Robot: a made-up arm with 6 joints. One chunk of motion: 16 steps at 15 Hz.
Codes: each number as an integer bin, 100 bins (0 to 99) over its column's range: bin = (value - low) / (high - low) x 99, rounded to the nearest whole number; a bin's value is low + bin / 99 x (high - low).
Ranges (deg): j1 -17..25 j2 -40..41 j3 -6..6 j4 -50..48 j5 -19..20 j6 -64..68
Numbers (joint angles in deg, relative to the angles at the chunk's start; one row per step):
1: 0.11 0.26 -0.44 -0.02 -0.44 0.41
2: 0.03 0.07 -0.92 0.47 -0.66 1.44
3: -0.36 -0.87 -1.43 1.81 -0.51 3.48
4: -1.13 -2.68 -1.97 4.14 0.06 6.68
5: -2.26 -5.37 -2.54 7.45 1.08 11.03
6: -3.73 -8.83 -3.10 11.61 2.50 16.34
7: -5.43 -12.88 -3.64 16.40 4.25 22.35
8: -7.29 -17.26 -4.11 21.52 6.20 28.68
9: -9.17 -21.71 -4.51 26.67 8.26 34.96
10: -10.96 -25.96 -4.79 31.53 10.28 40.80
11: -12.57 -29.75 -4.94 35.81 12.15 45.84
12: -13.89 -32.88 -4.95 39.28 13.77 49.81
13: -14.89 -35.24 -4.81 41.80 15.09 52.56
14: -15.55 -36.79 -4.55 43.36 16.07 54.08
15: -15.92 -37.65 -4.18 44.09 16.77 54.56
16: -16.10 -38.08 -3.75 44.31 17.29 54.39
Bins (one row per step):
1: 40 49 46 50 47 48
2: 40 49 42 51 47 49
3: 39 48 38 52 47 51
4: 37 46 33 55 48 53
5: 35 42 29 58 51 56
6: 31 38 24 62 55 60
7: 27 33 19 67 59 65
8: 23 28 16 72 64 70
9: 18 22 12 77 69 74
10: 14 17 10 82 74 79
11: 10 13 9 87 79 82
12: 7 9 9 90 83 85
13: 5 6 10 93 87 87
14: 3 4 12 94 89 89
15: 3 3 15 95 91 89
16: 2 2 19 95 92 89

